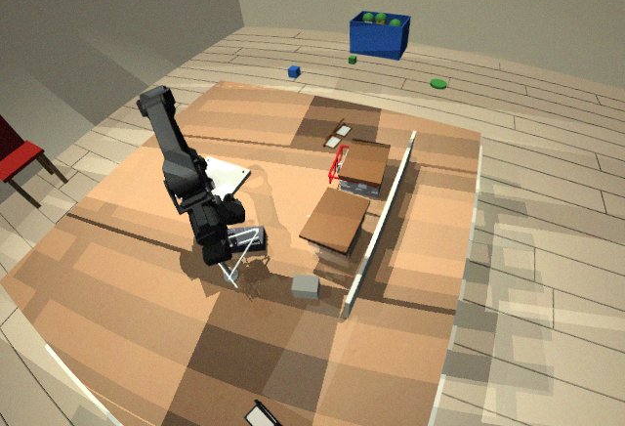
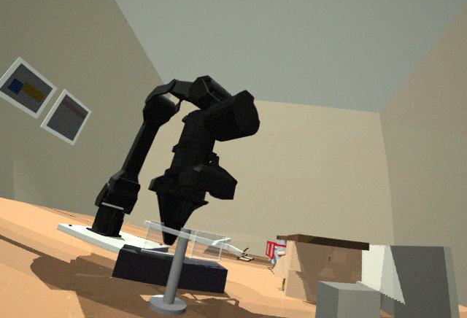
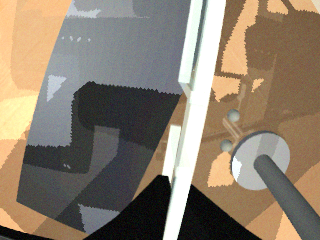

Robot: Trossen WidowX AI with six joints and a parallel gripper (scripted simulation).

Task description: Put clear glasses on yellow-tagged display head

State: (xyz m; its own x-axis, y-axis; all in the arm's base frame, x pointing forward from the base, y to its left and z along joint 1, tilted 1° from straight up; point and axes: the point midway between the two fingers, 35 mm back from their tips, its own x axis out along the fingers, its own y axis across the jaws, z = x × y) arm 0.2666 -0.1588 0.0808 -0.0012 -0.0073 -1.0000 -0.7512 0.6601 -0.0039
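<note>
Now: gripper tip 4 cm to the right of the dark case and 4 cm above it. Also, from my gripper tip: white block: 24 cm ahead, 2 cm to the left, 3 cm below; round white base: 4 cm ahead, 5 cm to the right, 3 cm below; long white panel: 34 cm ahead, 30 cm to the left.
</note>
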